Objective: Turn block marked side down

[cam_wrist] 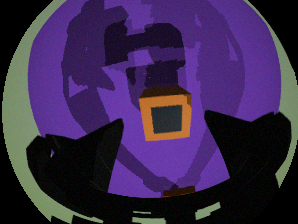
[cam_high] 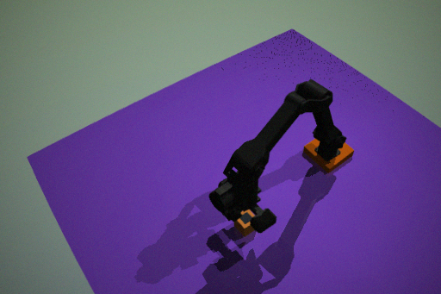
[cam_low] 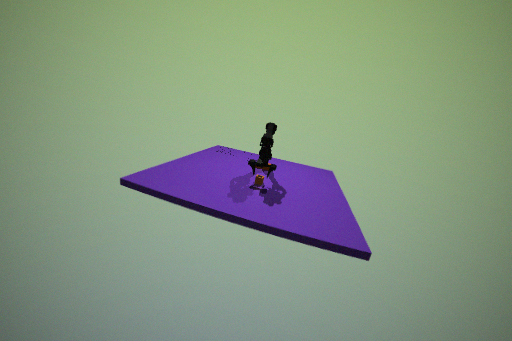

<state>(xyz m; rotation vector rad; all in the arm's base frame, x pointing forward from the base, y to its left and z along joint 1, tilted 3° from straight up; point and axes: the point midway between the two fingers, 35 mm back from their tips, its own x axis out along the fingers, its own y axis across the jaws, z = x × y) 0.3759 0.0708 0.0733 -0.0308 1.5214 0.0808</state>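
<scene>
Now: gripper tip 1 cm above the orange block.
</scene>
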